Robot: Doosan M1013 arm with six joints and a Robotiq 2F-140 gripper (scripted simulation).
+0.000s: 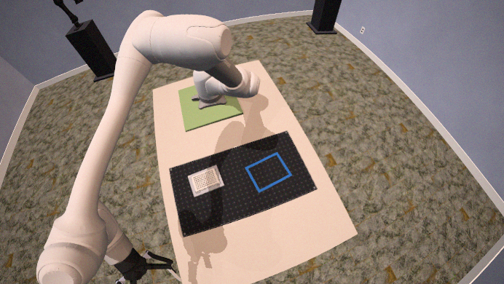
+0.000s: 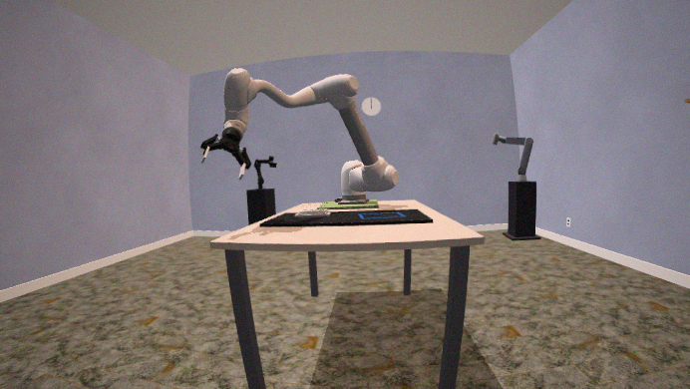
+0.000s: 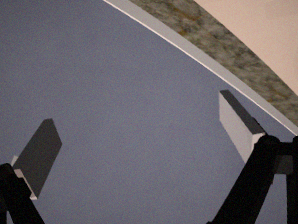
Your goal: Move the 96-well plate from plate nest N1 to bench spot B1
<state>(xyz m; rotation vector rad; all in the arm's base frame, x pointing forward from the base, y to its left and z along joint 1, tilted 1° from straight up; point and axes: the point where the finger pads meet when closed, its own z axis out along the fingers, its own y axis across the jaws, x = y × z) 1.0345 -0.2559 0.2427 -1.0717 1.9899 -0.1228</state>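
Now: the white 96-well plate 47 cm behind my hand, 21 cm below it and 17 cm to the left of it. The rest, counted from my hand: grey plate nest N1 (47 cm behind, 22 cm below, 17 cm to the left).
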